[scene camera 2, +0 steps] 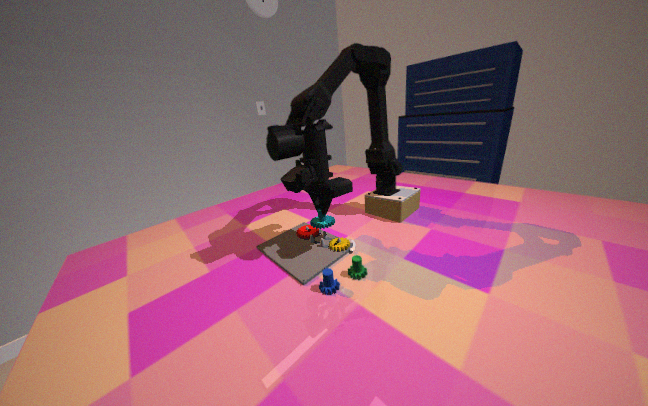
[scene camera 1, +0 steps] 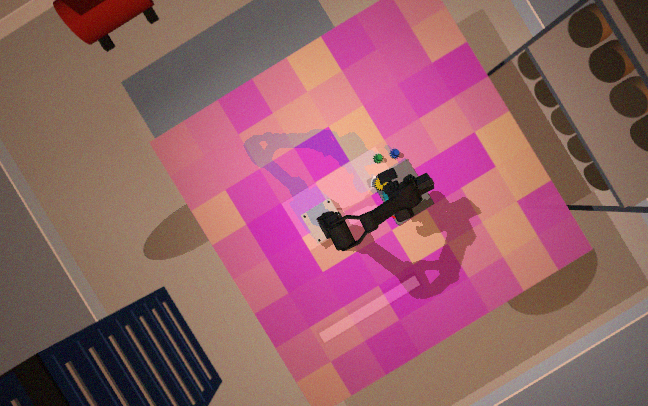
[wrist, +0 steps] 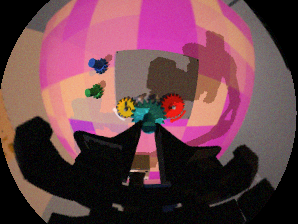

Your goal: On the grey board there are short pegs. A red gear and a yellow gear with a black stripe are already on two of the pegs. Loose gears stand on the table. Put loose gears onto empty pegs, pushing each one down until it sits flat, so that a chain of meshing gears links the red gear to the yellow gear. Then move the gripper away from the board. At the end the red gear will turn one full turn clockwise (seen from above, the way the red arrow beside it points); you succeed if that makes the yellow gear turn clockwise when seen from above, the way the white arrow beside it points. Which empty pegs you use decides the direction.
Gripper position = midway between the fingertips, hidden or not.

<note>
My gripper (scene camera 2: pixel 322 213) carries a teal gear (wrist: pixel 150 113).
My gripper shows as well in the wrist view (wrist: pixel 148 124).
</note>
